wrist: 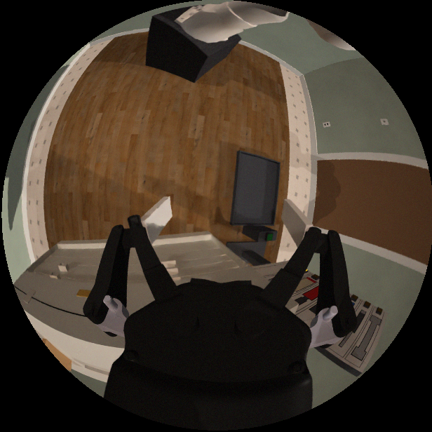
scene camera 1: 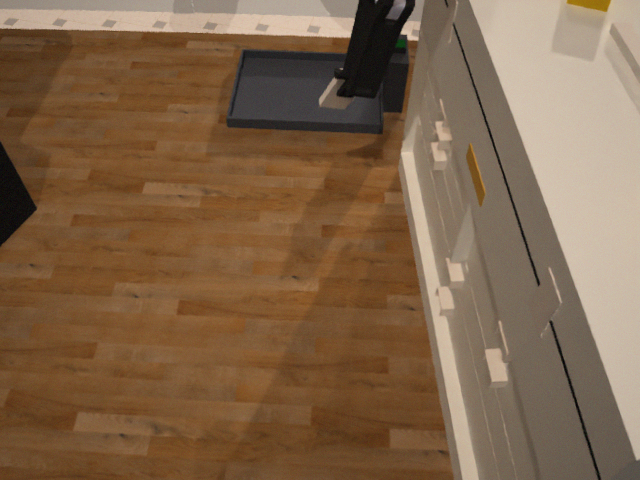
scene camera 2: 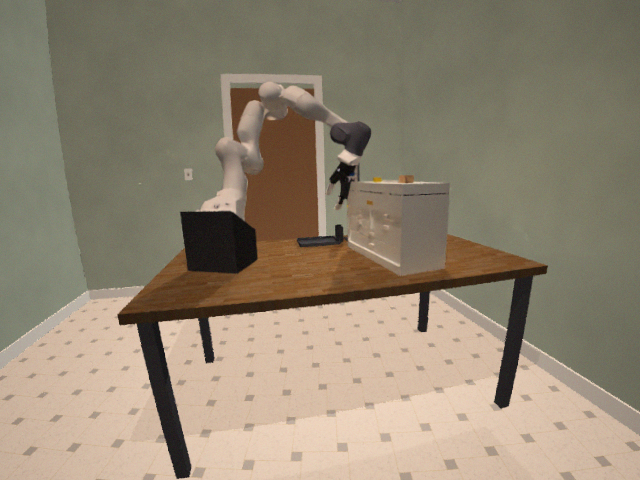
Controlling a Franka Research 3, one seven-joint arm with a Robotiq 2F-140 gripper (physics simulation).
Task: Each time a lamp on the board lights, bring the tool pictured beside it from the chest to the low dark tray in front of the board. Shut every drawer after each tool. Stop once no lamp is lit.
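Observation:
My gripper (scene camera 1: 341,96) (scene camera 2: 334,198) (wrist: 226,207) is open and empty, above the table between the tray and the chest's far end. The white chest (scene camera 1: 578,155) (scene camera 2: 423,227) (wrist: 55,295) has small pale handles; the drawers that show look shut. The low dark tray (scene camera 1: 305,125) (scene camera 2: 317,241) (wrist: 235,190) shows no tool in it. The board (wrist: 361,367) is at the lower right of the wrist view, with red and grey tool pictures, partly hidden by a finger. A small bright yellow lamp (wrist: 306,270) looks lit at its upper edge; several other lamps (wrist: 367,304) look dark.
A dark block with a green patch (scene camera 1: 395,80) (scene camera 2: 338,232) (wrist: 255,233) stands beside the tray. A yellow block (scene camera 1: 589,4) (scene camera 2: 377,179) and an orange-brown block (scene camera 2: 406,178) are on the chest top. The black base (scene camera 1: 12,201) (scene camera 2: 209,242) (wrist: 175,47) stands opposite the chest.

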